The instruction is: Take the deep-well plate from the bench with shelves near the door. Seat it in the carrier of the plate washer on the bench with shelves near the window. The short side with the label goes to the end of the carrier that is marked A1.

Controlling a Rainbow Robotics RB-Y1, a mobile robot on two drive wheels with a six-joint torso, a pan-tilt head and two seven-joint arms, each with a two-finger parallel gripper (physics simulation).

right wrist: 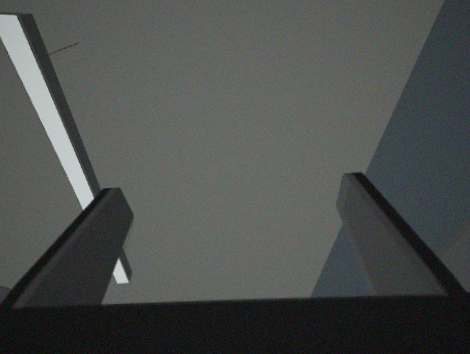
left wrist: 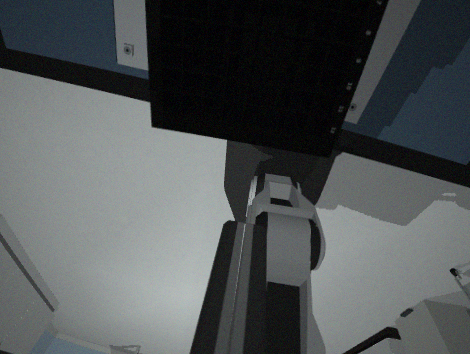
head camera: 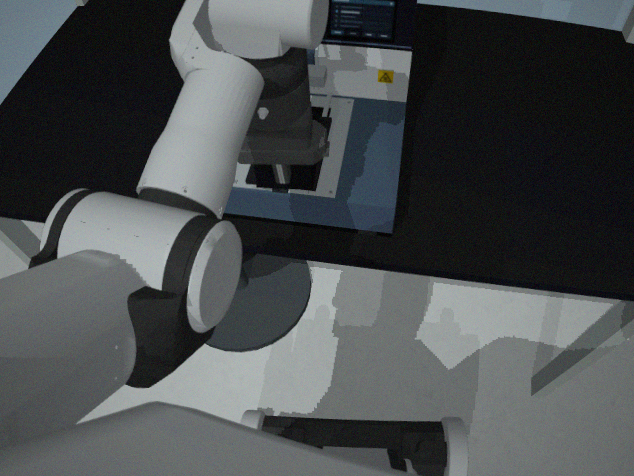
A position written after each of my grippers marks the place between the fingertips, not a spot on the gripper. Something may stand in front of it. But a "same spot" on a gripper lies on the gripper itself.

my left gripper: left wrist; head camera; not seen in the right wrist view (out of frame)
my right gripper: right wrist 230,195; not seen in the left wrist view (out of frame); not seen in the head camera view (out of frame)
black deep-well plate: left wrist 286,82; head camera 302,176; not seen in the right wrist view (out of frame)
same spot on blue-grey deck: [head camera: 366,194] = [left wrist: 429,123]
same spot on my left gripper: [head camera: 282,173] = [left wrist: 233,307]
